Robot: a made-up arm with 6 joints. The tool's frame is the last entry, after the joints. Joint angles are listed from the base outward. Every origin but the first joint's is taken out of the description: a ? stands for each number. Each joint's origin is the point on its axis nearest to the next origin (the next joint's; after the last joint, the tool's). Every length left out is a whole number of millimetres.
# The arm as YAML. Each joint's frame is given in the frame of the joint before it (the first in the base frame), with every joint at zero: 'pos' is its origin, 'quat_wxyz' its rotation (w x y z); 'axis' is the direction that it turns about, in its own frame. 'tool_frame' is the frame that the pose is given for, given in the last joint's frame.
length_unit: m
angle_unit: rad
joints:
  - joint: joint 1
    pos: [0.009, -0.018, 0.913]
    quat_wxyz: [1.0, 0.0, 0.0, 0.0]
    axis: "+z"
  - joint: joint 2
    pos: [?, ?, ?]
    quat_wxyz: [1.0, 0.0, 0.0, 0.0]
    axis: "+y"
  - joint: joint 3
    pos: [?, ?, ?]
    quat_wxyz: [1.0, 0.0, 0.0, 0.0]
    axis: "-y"
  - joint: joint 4
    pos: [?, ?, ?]
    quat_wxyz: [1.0, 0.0, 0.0, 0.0]
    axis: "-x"
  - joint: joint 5
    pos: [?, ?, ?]
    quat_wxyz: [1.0, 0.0, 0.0, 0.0]
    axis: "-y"
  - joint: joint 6
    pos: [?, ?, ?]
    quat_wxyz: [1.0, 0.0, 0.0, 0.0]
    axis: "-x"
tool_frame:
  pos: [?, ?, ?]
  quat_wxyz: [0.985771, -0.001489, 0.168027, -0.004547]
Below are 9 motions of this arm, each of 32 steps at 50 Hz.
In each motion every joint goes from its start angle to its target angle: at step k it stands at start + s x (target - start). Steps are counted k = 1, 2, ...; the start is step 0. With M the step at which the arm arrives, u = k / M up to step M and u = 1 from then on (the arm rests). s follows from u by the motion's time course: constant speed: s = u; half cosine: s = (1 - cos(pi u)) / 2; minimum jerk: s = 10 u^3 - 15 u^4 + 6 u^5.
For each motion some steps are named. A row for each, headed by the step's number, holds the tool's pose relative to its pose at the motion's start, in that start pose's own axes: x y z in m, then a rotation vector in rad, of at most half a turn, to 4 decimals.
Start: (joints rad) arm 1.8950 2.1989 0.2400 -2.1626 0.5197 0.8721
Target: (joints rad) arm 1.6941 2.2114 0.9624 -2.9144 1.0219 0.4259
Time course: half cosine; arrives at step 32
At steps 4, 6, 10, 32:
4: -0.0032 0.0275 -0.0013 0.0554 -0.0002 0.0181
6: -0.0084 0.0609 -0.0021 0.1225 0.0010 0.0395
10: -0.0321 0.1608 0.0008 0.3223 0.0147 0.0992
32: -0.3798 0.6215 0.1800 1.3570 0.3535 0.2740

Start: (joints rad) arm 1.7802 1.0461 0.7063 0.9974 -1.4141 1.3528
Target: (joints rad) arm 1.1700 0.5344 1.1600 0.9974 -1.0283 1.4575
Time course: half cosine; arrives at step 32
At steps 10, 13, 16, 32:
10: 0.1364 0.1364 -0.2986 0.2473 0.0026 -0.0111
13: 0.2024 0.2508 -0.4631 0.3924 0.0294 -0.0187
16: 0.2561 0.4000 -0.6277 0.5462 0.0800 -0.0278
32: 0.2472 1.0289 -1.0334 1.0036 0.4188 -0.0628

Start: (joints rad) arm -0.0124 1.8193 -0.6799 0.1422 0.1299 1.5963
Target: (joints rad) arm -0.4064 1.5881 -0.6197 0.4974 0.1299 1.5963
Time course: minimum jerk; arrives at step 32
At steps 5, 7, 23, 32:
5: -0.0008 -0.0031 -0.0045 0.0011 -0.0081 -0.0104
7: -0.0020 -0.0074 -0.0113 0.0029 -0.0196 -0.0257
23: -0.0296 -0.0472 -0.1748 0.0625 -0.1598 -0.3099
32: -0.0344 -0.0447 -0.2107 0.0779 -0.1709 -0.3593

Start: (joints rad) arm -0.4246 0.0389 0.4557 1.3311 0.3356 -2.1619
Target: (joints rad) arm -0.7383 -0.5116 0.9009 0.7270 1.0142 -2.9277
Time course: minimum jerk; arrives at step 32
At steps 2, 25, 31, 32:
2: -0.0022 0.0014 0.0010 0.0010 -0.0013 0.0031
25: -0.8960 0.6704 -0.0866 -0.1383 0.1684 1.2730
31: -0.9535 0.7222 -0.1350 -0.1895 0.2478 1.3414
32: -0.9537 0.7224 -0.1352 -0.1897 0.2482 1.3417

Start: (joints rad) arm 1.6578 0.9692 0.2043 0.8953 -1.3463 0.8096
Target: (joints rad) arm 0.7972 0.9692 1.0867 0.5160 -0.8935 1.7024
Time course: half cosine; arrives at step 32
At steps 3, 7, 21, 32:
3: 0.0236 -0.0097 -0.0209 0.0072 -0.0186 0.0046
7: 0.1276 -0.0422 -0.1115 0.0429 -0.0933 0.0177
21: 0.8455 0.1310 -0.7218 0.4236 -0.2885 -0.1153
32: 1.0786 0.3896 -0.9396 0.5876 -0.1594 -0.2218

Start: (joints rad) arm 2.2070 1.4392 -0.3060 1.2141 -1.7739 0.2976
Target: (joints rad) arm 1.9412 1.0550 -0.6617 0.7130 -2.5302 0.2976
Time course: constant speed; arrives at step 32
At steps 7, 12, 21, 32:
7: 0.1305 0.0206 -0.0042 -0.1096 0.0983 0.1726
12: 0.2220 0.0455 -0.0018 -0.2023 0.1686 0.2856
21: 0.3795 0.1119 0.0122 -0.3972 0.2936 0.4638
32: 0.5522 0.2289 0.0425 -0.6790 0.4393 0.6296

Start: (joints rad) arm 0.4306 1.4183 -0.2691 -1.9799 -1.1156 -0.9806
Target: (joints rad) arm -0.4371 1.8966 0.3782 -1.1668 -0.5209 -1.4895
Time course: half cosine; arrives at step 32
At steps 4, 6, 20, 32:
4: -0.0105 0.0317 -0.0043 0.0100 -0.0060 0.0205
6: -0.0246 0.0700 -0.0085 0.0218 -0.0129 0.0459
20: -0.3063 0.5258 0.0728 0.1479 -0.0578 0.4453
32: -0.4785 0.6936 0.2140 0.2023 -0.0459 0.6935

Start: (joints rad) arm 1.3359 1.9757 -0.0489 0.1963 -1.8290 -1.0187
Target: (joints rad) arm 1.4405 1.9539 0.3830 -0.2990 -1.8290 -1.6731
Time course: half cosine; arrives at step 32
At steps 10, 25, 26, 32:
10: -0.0306 -0.0279 -0.0269 0.0935 0.0365 0.1706
25: -0.1118 -0.0877 -0.1364 0.3031 0.2231 0.6184
26: -0.1152 -0.0895 -0.1423 0.3098 0.2337 0.6353
32: -0.1249 -0.0946 -0.1597 0.3278 0.2655 0.6826

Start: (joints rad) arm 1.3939 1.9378 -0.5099 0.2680 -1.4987 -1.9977
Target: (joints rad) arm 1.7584 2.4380 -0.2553 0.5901 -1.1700 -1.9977
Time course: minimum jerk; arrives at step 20
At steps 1, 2, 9, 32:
1: -0.0001 0.0003 -0.0004 0.0001 -0.0006 0.0003
2: -0.0011 0.0025 -0.0027 0.0007 -0.0044 0.0025
9: -0.0283 0.1290 -0.1201 0.0163 -0.2082 0.1049
32: 0.0097 0.3521 -0.2290 -0.0087 -0.5054 0.2013

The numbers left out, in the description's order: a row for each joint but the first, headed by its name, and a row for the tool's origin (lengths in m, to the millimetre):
joint 2: 0.001 -0.021 0.0
joint 3: 0.022 0.0 0.953
joint 4: 0.757 0.0 -0.015
joint 5: 0.0 -0.326 0.026
joint 6: -0.011 0.0 -0.016
tool: 0.0 -0.018 0.014

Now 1 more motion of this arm.
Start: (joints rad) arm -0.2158 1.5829 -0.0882 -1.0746 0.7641 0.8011
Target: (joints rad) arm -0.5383 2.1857 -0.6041 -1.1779 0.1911 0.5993
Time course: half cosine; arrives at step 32
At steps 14, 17, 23, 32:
14: 0.0307 -0.1298 -0.3162 -0.0355 0.6199 0.0225
17: 0.0047 -0.1740 -0.4160 -0.0279 0.8511 0.0263
23: -0.0806 -0.2479 -0.5635 0.0067 1.2777 0.0213
32: -0.1571 -0.2927 -0.6333 0.0414 1.5690 0.0054

